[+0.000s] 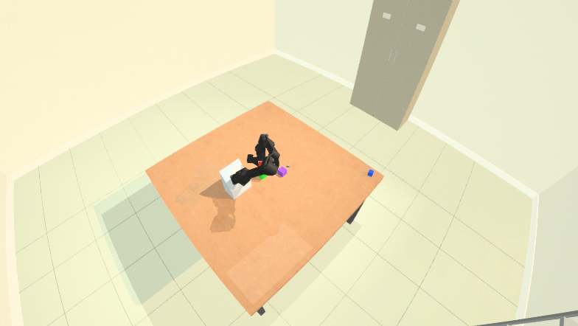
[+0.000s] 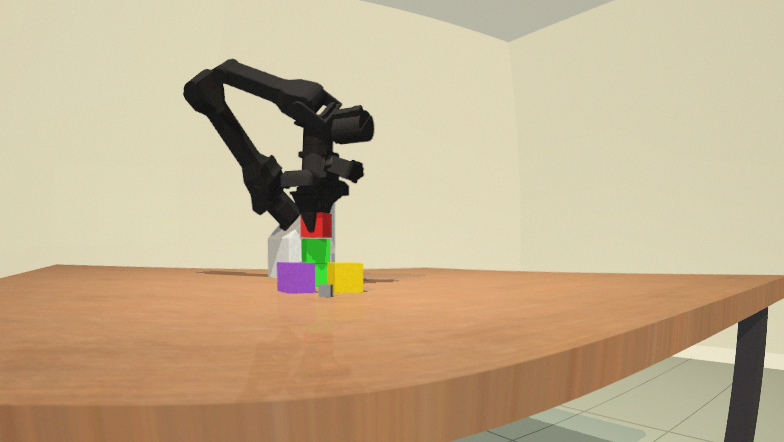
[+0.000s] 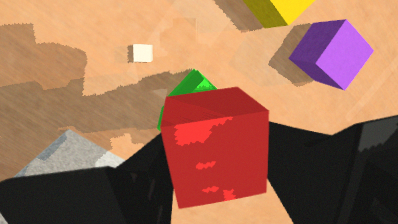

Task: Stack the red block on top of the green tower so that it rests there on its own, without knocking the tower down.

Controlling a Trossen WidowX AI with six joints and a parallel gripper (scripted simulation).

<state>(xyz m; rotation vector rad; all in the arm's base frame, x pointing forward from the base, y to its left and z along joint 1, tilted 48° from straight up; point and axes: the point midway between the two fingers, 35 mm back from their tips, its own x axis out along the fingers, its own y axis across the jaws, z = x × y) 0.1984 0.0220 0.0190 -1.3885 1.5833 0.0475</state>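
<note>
My gripper tip is now 1 cm below the red block. Round my gripper tip: purple block 12 cm ahead, 7 cm to the right, 7 cm below; yellow block 12 cm ahead, 7 cm below, 1 cm to the left; green block 3 cm below.
</note>
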